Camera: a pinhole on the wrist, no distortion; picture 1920 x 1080 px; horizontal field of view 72.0 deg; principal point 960.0 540.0 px. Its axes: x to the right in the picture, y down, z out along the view. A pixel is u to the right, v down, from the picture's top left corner.
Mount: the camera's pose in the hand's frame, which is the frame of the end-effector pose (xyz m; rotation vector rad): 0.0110 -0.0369 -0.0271 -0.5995 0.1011 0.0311
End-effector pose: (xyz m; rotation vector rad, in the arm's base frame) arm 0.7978 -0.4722 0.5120 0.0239 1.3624 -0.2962
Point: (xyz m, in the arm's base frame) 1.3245 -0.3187 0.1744
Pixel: 1704 603
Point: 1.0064 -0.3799 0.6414
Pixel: 270 537
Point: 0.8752 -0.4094 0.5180
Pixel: 721 961
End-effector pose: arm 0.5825 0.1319 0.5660 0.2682 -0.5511 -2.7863
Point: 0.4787 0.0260 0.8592
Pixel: 1154 612
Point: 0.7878 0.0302 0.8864
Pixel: 61 1039
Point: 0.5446 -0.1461 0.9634
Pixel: 1041 1026
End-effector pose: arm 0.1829 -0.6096 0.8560 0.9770 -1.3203 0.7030
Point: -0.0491 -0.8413 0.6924
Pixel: 84 157
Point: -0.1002 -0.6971 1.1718
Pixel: 1800 911
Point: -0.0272 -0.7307 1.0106
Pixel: 1383 650
